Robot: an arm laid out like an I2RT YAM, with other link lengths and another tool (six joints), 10 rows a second.
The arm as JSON. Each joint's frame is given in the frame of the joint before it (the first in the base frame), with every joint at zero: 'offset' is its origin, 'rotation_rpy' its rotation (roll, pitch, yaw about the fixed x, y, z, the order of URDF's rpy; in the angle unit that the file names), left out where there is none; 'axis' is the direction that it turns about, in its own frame. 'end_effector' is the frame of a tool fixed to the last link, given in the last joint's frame.
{
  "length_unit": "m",
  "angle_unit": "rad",
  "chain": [
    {
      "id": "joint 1",
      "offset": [
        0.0,
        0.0,
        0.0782
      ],
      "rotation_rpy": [
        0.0,
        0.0,
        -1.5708
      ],
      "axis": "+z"
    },
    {
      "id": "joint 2",
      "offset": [
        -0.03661,
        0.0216,
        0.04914
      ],
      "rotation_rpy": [
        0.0,
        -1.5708,
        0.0
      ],
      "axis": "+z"
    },
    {
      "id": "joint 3",
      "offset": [
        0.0,
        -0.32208,
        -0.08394
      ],
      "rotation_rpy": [
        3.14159,
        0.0,
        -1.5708
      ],
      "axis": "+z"
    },
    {
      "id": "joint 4",
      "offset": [
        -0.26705,
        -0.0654,
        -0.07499
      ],
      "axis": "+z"
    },
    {
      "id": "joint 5",
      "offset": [
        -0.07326,
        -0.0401,
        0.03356
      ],
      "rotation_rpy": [
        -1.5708,
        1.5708,
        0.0
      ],
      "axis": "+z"
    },
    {
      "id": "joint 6",
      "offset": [
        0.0,
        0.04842,
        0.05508
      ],
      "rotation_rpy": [
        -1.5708,
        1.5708,
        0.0
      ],
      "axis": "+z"
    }
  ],
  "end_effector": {
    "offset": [
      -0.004,
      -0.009,
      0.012
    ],
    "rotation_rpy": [
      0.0,
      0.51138,
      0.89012
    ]
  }
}
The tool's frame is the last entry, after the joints.
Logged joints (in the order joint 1, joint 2, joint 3, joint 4, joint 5, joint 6), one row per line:
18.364, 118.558, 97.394, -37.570, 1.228, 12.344
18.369, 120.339, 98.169, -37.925, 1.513, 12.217
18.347, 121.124, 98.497, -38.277, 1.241, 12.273
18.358, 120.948, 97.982, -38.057, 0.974, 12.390
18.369, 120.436, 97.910, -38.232, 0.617, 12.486
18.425, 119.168, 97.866, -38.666, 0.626, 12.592
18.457, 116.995, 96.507, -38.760, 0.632, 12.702
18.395, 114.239, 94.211, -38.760, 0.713, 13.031
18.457, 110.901, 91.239, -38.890, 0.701, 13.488
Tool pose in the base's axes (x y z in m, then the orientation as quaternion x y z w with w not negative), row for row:
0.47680, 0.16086, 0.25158, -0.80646, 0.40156, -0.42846, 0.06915
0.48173, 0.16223, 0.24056, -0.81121, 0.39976, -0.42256, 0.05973
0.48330, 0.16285, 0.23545, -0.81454, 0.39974, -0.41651, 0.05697
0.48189, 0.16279, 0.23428, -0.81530, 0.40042, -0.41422, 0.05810
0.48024, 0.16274, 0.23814, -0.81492, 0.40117, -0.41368, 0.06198
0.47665, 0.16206, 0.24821, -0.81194, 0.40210, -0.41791, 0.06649
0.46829, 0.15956, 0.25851, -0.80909, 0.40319, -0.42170, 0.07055
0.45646, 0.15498, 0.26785, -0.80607, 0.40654, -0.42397, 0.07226
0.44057, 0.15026, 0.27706, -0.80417, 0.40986, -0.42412, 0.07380
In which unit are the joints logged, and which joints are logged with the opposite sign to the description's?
The joints are logged in degrees. Opposite sign: none.
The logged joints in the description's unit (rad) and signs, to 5 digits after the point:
0.32051, 2.06923, 1.69985, -0.65572, 0.02143, 0.21544
0.32060, 2.10031, 1.71337, -0.66192, 0.02641, 0.21323
0.32022, 2.11401, 1.71910, -0.66806, 0.02166, 0.21420
0.32041, 2.11094, 1.71011, -0.66422, 0.01700, 0.21625
0.32060, 2.10200, 1.70885, -0.66727, 0.01077, 0.21792
0.32158, 2.07987, 1.70808, -0.67485, 0.01093, 0.21977
0.32214, 2.04195, 1.68436, -0.67649, 0.01103, 0.22169
0.32105, 1.99385, 1.64429, -0.67649, 0.01244, 0.22743
0.32214, 1.93559, 1.59242, -0.67876, 0.01223, 0.23541

